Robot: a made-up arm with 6 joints. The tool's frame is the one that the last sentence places. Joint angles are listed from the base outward.
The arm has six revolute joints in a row. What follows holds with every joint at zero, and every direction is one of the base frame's. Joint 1 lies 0.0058 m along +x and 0.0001 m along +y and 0.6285 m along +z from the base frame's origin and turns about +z. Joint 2 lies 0.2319 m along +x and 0.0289 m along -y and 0.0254 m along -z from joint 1 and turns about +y. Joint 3 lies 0.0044 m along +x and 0.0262 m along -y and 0.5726 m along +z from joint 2 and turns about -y. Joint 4 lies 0.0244 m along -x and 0.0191 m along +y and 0.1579 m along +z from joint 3 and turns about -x. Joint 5 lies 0.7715 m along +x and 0.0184 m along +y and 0.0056 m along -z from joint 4 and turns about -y. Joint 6 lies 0.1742 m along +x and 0.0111 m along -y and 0.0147 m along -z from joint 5 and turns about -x. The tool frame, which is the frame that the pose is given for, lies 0.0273 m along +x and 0.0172 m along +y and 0.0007 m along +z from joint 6; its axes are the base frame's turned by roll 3.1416, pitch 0 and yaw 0 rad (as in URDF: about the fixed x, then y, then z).
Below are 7 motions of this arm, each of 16 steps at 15 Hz.
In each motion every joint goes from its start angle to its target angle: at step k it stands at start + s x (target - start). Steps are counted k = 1, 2, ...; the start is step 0. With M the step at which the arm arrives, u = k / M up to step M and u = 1 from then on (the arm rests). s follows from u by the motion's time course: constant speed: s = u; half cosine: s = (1 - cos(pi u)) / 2; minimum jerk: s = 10 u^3 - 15 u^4 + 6 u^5.
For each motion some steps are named. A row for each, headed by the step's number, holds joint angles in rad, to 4 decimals.
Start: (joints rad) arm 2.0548 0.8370 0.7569 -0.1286 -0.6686 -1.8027
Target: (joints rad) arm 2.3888 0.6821 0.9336 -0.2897 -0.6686 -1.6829
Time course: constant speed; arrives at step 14
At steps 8, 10, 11, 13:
8: 2.2457 0.7485 0.8579 -0.2207 -0.6686 -1.7342
10: 2.2934 0.7264 0.8831 -0.2437 -0.6686 -1.7171
11: 2.3172 0.7153 0.8957 -0.2552 -0.6686 -1.7086
13: 2.3649 0.6932 0.9210 -0.2782 -0.6686 -1.6915

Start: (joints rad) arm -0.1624 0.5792 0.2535 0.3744 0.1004 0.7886
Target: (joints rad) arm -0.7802 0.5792 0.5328 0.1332 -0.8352 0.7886
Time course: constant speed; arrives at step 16
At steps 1, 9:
1: -0.2010 0.5792 0.2710 0.3593 0.0419 0.7886
9: -0.5099 0.5792 0.4106 0.2387 -0.4259 0.7886

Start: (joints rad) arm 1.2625 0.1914 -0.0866 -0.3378 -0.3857 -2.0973
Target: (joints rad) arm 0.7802 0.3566 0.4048 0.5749 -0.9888 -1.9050
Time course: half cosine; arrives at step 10
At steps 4, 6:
4: 1.0959 0.2485 0.0832 -0.0225 -0.5941 -2.0309
6: 0.9468 0.2995 0.2350 0.2596 -0.7804 -1.9714

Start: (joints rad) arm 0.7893 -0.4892 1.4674 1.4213 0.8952 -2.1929
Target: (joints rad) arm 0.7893 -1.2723 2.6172 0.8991 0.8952 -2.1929
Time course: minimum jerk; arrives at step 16
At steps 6, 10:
6: 0.7893 -0.7047 1.7838 1.2776 0.8952 -2.1929
10: 0.7893 -1.0568 2.3008 1.0428 0.8952 -2.1929

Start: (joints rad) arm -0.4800 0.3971 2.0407 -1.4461 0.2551 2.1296
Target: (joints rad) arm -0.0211 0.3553 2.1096 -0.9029 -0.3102 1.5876
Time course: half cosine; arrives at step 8
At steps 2, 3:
2: -0.4128 0.3910 2.0508 -1.3666 0.1723 2.0502
3: -0.3384 0.3842 2.0620 -1.2784 0.0806 1.9623

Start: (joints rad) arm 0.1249 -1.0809 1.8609 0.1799 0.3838 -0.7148
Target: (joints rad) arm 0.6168 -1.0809 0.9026 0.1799 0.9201 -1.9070
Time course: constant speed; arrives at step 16
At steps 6, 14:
6: 0.3094 -1.0809 1.5015 0.1799 0.5849 -1.1619
14: 0.5553 -1.0809 1.0224 0.1799 0.8531 -1.7580

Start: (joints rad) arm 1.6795 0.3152 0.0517 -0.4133 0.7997 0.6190
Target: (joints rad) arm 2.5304 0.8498 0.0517 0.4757 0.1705 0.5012
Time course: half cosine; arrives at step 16
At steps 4, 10, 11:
4: 1.8041 0.3935 0.0517 -0.2831 0.7076 0.6017
10: 2.2678 0.6848 0.0517 0.2013 0.3647 0.5376
11: 2.3413 0.7310 0.0517 0.2782 0.3103 0.5274

